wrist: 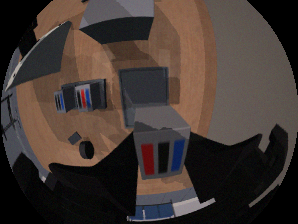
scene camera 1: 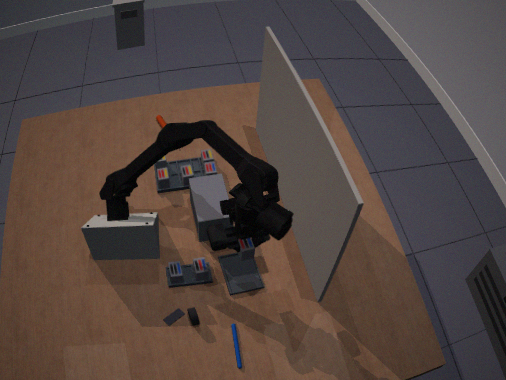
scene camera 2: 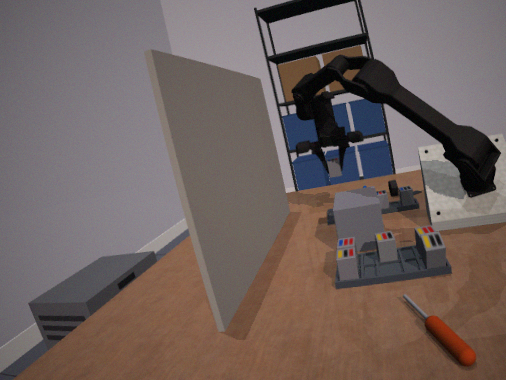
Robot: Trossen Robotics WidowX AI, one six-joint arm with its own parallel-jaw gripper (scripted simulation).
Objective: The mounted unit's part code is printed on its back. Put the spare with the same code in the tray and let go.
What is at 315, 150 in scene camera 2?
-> The gripper.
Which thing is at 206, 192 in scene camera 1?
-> A grey mounted unit.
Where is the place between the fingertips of the gripper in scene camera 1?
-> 245, 249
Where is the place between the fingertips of the gripper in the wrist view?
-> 156, 132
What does the gripper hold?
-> A grey spare.
